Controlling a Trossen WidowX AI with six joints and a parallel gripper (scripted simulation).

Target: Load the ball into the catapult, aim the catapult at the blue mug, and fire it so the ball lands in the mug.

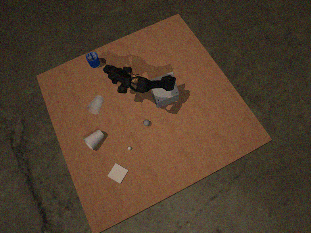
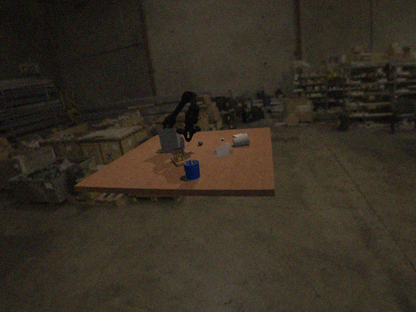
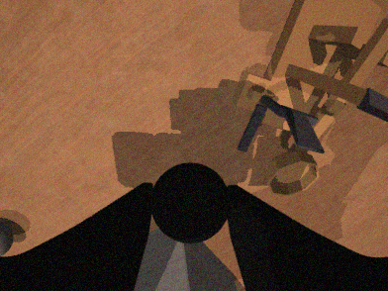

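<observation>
My gripper tip is 100 mm to the left of the wooden catapult, 70 mm above it and 40 mm past it. Also, from my gripper tip: blue mug 360 mm to the right, 200 mm ahead, 100 mm below; then grey ball 270 mm to the left, 100 mm below, 40 mm behind; then black ball 10 mm above.
</observation>
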